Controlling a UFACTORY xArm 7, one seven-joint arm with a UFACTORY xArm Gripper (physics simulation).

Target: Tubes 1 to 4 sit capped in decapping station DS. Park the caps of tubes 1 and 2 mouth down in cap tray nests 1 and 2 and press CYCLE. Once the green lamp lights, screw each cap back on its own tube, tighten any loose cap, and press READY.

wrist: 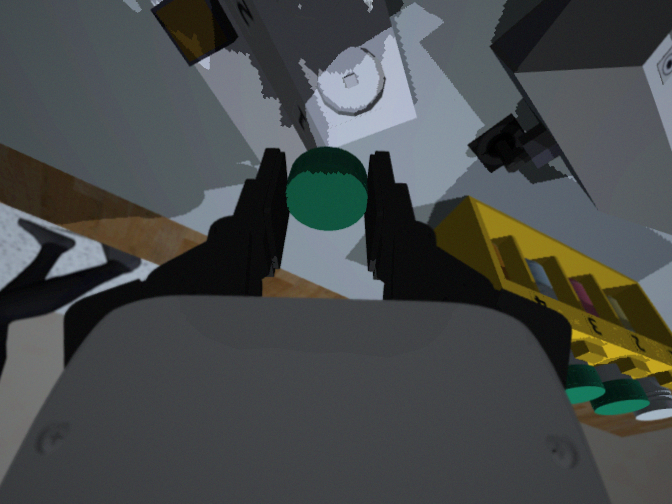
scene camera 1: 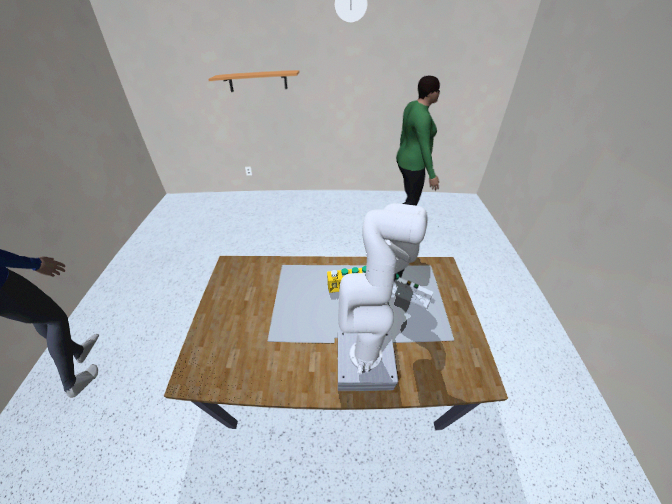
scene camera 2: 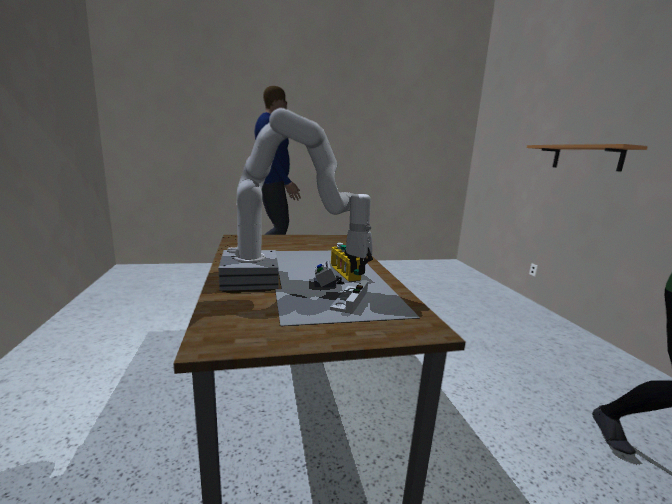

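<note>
In the wrist view my gripper (wrist: pixel 326 179) is shut on a green cap (wrist: pixel 326 189), held clear above the grey mat. The yellow decapping station DS (wrist: pixel 564 287) lies to the right, with tubes in its slots. Two green caps (wrist: pixel 602 387) and one uncapped tube mouth (wrist: pixel 654 406) show at its near end. A pale cap tray nest with a round recess (wrist: pixel 351 86) sits ahead of the fingertips. In scene camera 2 the gripper (scene camera 2: pixel 359 260) hangs right by the yellow station (scene camera 2: pixel 344 263). In scene camera 1 the station (scene camera 1: pixel 341 277) is partly hidden by the arm.
A grey box with buttons (scene camera 2: pixel 324 277) and a pale block (scene camera 2: pixel 353 299) sit on the mat near the station. The arm's base (scene camera 1: pixel 367 368) stands on the table's front edge. One person in green (scene camera 1: pixel 417 141) stands behind the table, another in blue (scene camera 1: pixel 37 320) walks at the left.
</note>
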